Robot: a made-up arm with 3 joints.
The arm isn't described. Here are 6 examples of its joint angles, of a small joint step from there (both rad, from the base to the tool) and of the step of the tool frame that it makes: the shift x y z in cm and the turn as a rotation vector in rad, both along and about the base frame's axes.
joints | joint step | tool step
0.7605 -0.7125 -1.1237 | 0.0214 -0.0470 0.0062 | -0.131 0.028 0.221 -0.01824 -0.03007 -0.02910
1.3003 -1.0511 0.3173 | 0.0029 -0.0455 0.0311 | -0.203 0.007 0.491 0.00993 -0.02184 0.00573
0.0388 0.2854 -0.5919 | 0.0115 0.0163 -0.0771 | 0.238 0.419 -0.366 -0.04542 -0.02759 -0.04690
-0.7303 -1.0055 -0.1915 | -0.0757 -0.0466 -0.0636 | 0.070 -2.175 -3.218 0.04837 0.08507 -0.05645
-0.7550 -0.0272 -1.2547 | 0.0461 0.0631 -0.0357 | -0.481 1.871 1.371 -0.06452 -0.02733 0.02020
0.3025 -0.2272 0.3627 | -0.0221 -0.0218 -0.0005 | 0.227 -0.972 0.409 0.02183 -0.00641 -0.02127
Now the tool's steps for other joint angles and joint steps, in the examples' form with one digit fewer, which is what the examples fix.
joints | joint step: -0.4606 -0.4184 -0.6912 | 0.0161 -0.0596 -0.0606
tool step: 0.51 -0.71 -0.52 -0.0493 0.0511 -0.0977
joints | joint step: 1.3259 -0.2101 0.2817 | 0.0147 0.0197 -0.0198
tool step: -0.10 0.03 -0.80 -0.0255 0.0027 0.0023
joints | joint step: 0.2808 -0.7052 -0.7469 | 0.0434 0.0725 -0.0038
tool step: -0.06 2.70 -0.66 -0.0454 0.0213 0.0660
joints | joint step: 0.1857 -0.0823 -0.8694 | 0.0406 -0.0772 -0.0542
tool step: 0.99 -0.24 -0.26 -0.0696 -0.0317 -0.1185
